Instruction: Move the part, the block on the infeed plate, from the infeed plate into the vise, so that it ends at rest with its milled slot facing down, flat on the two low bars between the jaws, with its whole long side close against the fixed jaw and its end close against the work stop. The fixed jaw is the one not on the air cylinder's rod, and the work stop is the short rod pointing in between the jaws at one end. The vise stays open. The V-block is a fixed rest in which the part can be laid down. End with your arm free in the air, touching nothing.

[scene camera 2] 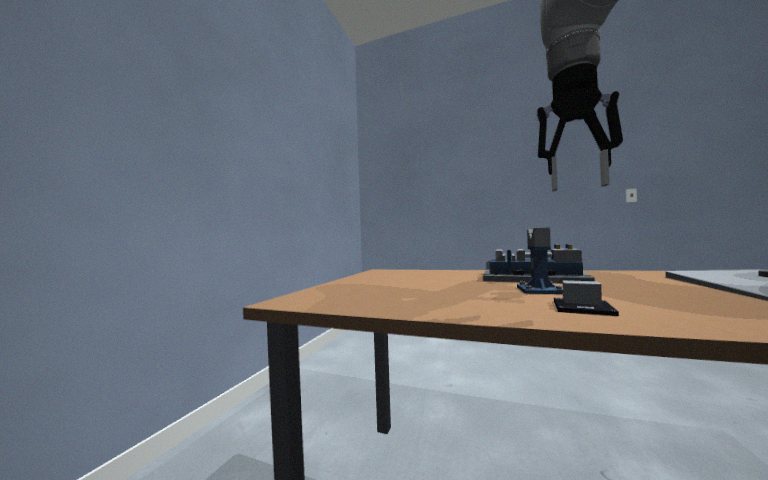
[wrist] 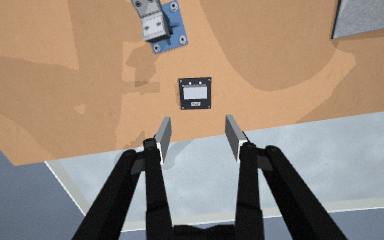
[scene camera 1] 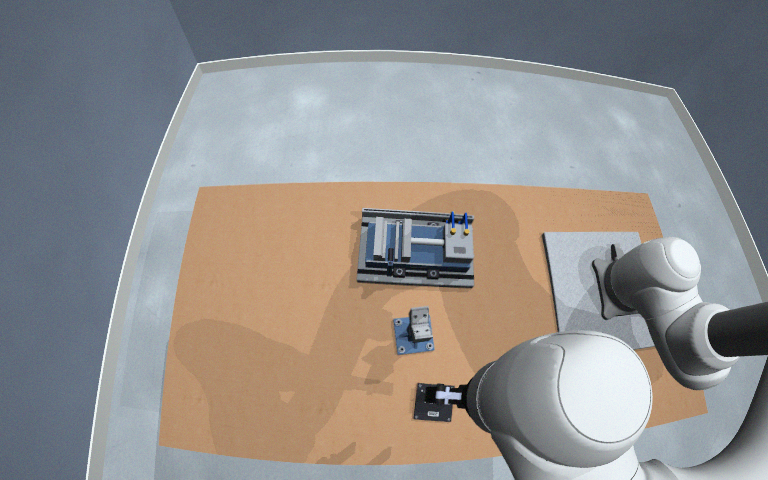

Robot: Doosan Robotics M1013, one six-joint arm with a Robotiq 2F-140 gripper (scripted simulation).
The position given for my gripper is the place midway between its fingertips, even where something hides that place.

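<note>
My gripper (scene camera 2: 579, 187) is visible to me, and I find the gripper again in the wrist view (wrist: 198, 124) and in scene camera 1 (scene camera 1: 457, 397). I also see a part (scene camera 2: 578, 292). Then there is an air cylinder (scene camera 1: 458, 239) in the scene.
</note>
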